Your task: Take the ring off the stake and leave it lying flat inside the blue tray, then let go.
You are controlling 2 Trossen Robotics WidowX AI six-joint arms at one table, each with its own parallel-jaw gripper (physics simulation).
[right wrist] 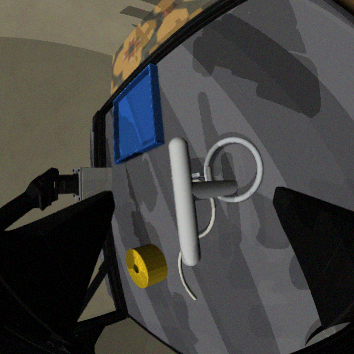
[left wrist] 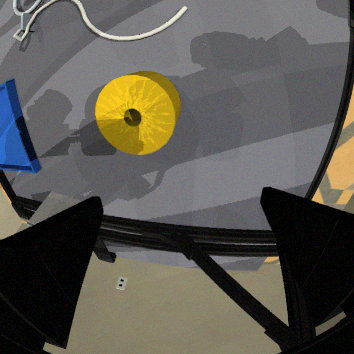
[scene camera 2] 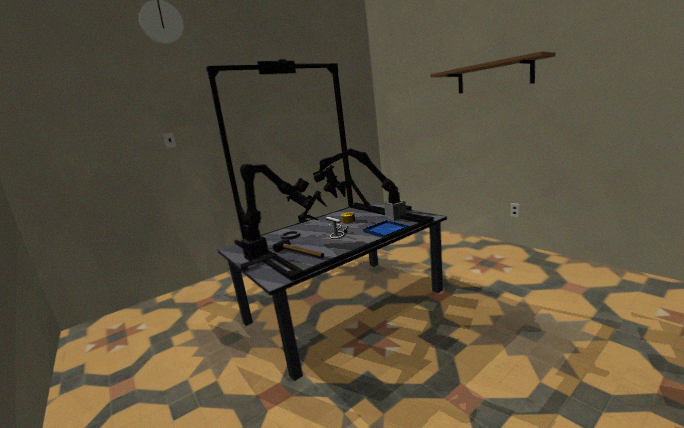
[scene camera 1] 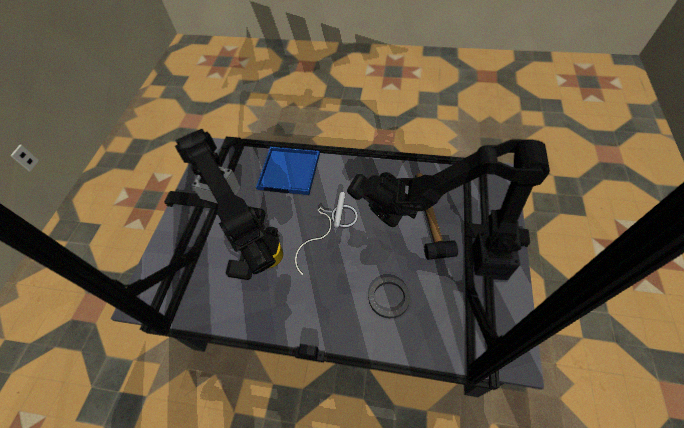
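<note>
A white T-shaped stake stands upright on the table. A white ring lies low around its post, under the crossbar. A pale cord trails beside it, its clasp end near the ring. The blue tray is empty. My right gripper is open and empty above the stake, facing the crossbar. My left gripper is open and empty, high above the table near a yellow cylinder; its fingers are hidden in scene camera 1.
The yellow cylinder stands under the left arm. A hammer lies near the right arm's base. A flat dark grey ring lies apart from the stake. Black frame bars run along the table edges.
</note>
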